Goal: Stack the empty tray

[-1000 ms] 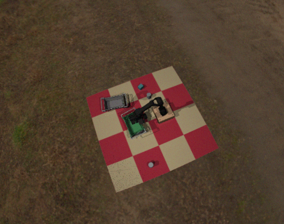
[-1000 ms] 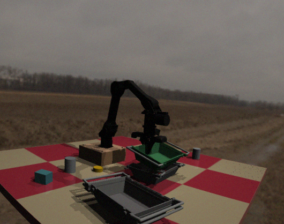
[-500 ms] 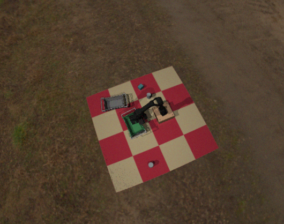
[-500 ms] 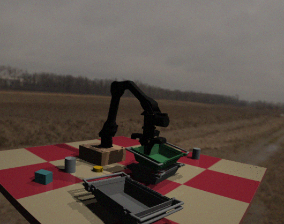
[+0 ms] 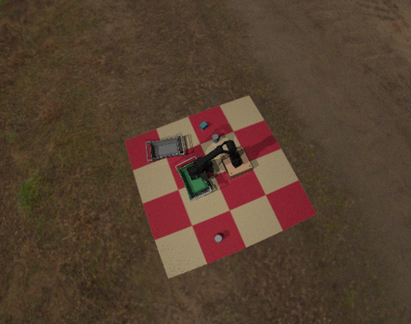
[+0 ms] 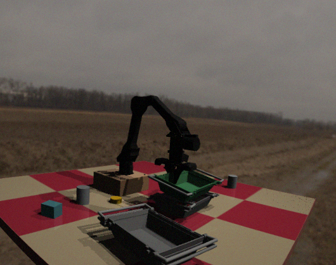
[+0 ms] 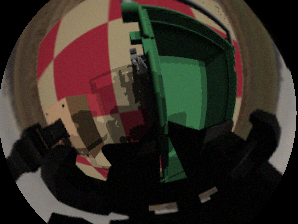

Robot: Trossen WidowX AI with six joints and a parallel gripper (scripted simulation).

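Now: gripper tip 7 cm short of the green tray, 2 cm below it and 1 cm to the left of it. Round my gripper tip: yellow disc (20 cm behind, 15 cm to the right, 9 cm below); then teal cube (44 cm to the right, 27 cm behind, 8 cm below).
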